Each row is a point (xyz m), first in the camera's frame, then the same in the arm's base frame.
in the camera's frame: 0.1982 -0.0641 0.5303
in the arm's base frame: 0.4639 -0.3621 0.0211
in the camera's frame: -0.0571 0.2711 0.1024
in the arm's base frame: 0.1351 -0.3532 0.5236
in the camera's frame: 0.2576 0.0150 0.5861
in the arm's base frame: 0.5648 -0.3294 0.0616
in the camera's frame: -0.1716 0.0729 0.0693
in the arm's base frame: -0.0155 -0.4556 0.3810
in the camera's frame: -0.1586 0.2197 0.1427
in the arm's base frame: 0.1072 -0.4658 0.4903
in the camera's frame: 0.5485 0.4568 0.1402
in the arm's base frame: 0.4851 0.1761 0.5271
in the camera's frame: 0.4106 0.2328 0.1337
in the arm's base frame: 0.3370 0.0384 0.3588
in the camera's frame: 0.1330 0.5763 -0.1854
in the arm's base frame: 0.0924 -0.0231 0.8418
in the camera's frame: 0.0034 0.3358 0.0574
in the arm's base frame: 0.1475 -0.2731 0.5810
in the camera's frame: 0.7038 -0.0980 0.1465
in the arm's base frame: 0.3394 0.2596 -0.0240
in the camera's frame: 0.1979 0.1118 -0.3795
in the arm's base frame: -0.2211 0.0842 0.4573
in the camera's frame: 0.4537 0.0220 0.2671
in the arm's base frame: 0.3835 -0.0059 0.1140
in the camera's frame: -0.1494 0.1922 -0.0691
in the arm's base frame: -0.0749 -0.3599 0.5266
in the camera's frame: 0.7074 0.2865 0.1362
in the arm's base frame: 0.4808 0.3020 0.3312
